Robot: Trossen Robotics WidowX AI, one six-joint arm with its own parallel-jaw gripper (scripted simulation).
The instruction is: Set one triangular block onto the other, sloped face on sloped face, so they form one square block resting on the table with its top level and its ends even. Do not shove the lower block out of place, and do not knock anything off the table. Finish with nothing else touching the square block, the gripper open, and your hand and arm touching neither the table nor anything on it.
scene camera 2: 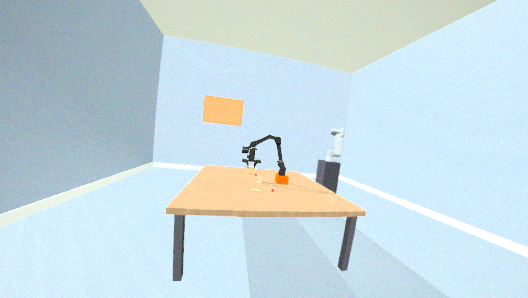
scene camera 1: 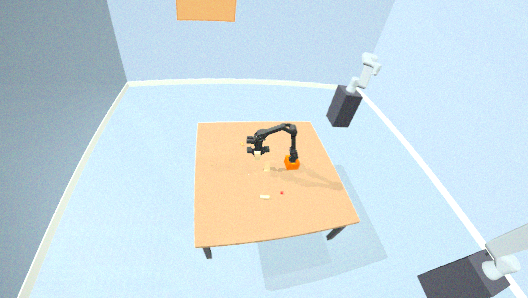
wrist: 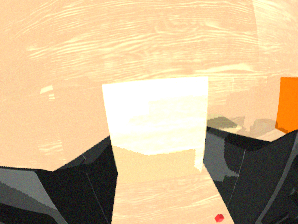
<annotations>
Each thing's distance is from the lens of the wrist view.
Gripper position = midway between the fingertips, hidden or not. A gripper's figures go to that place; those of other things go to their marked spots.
gripper [wrist: 155,136]: 10 cm
pale triangular block [wrist: 157,126]: 8 cm
</annotations>
